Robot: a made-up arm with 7 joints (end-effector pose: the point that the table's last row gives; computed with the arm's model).
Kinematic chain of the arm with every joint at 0, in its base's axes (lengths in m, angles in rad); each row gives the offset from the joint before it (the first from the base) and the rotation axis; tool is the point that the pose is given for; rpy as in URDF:
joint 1: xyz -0.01 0 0.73 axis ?
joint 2: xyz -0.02 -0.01 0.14 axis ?
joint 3: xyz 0 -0.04 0.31 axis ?
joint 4: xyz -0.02 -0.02 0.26 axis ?
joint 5: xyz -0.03 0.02 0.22 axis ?
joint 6: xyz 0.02 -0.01 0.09 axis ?
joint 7: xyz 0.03 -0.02 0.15 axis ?
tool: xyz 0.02 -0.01 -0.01 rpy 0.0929 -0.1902 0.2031
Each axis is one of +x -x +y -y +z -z.
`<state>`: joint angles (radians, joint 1 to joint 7).
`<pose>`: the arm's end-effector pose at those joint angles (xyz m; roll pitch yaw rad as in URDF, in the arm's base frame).
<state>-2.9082 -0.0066 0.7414 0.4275 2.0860 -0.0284 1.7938</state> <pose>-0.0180 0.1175 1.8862 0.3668 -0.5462 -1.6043</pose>
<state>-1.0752 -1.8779 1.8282 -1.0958 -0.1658 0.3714 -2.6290</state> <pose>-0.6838 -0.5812 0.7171 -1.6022 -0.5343 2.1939</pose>
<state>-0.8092 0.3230 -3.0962 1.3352 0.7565 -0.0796 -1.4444</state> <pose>-0.1581 -0.1373 1.6440 0.8457 0.4187 -1.3528</pose>
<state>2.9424 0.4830 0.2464 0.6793 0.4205 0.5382 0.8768</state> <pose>-0.6410 0.0907 1.5076 -1.4529 0.4054 1.5170</pose>
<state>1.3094 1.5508 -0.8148 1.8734 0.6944 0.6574 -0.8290</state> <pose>0.1988 -0.3324 0.5700 2.9752 -0.5346 1.9416</pose>
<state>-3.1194 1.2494 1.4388 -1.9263 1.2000 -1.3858 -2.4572</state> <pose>-0.3667 -0.2789 0.9314 -2.9769 0.3712 2.4259</pose>
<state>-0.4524 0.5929 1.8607 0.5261 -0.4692 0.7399 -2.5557</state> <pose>0.5259 -0.0859 1.6082 1.4835 -0.8322 0.6843</pose>
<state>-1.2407 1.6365 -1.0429 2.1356 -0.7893 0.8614 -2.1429</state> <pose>-0.1313 0.3350 0.8031 -1.0098 0.2448 2.5603</pose>
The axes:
joint 1: -z
joint 2: +y
joint 3: -z
joint 4: +y
joint 5: -z
joint 6: +y
joint 7: -z

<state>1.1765 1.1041 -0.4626 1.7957 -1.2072 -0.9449 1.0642</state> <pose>0.2558 -0.5252 0.7422 -2.7823 0.8919 1.7322</pose>
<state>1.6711 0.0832 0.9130 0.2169 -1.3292 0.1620 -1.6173</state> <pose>-0.0882 -0.1615 1.8596 0.3364 -0.4924 0.4955</pose>
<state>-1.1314 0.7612 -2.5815 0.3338 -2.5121 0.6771 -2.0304</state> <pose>0.3776 0.5247 1.6106 0.9508 -0.1014 1.9285</pose>
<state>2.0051 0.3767 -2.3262 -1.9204 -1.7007 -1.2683 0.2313</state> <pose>-0.4599 -0.3074 1.1708 -1.7477 0.5362 -3.0925</pose>
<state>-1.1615 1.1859 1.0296 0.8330 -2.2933 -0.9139 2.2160</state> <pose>0.6087 0.5716 1.0489 -1.0896 0.8664 -1.5743</pose>
